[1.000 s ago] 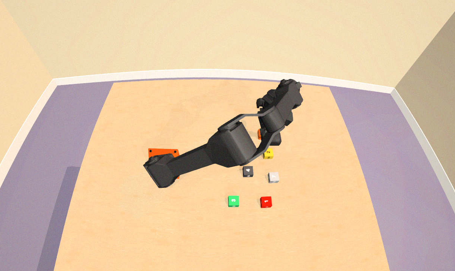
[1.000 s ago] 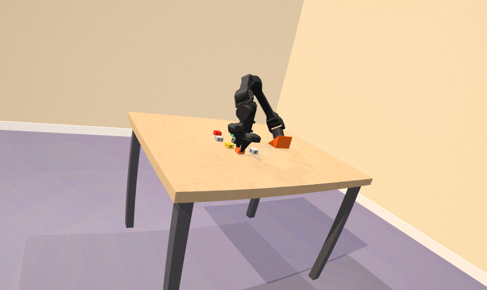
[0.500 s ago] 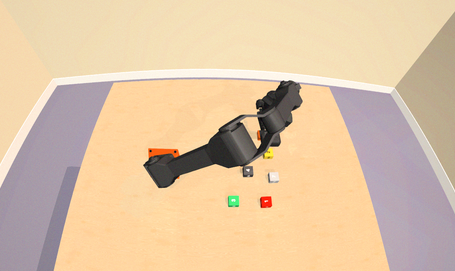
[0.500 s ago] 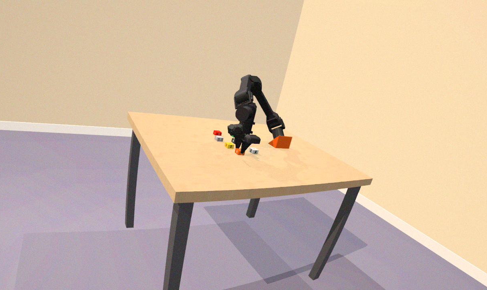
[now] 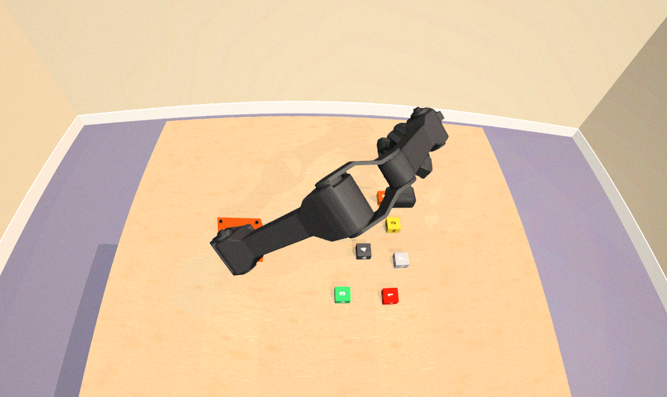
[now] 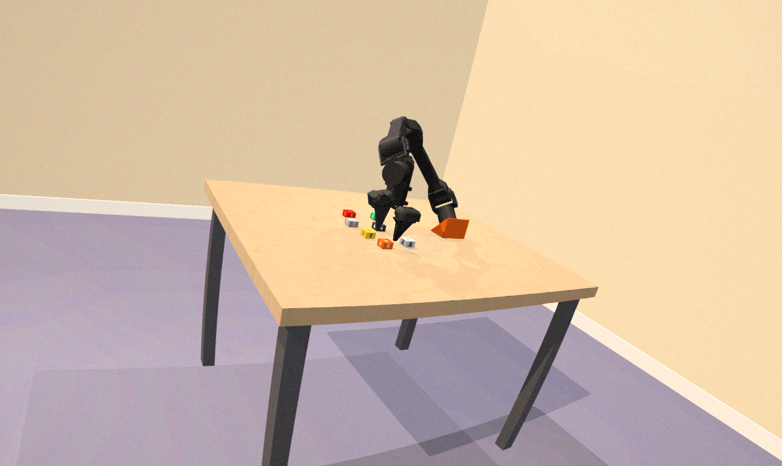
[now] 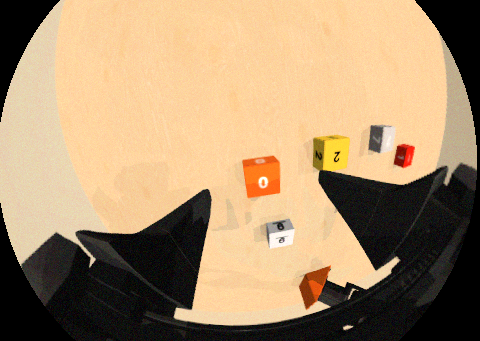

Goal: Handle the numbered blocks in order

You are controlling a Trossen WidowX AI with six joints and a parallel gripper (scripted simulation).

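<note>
My gripper tip is now 10 mm past the orange block and 30 mm above it. Also, from my gripper tip: dark block (80 mm behind, 140 mm to the right, 30 mm below); then white block (100 mm behind, 10 mm to the right, 30 mm below); then yellow block (80 mm to the right, 30 mm below).
</note>
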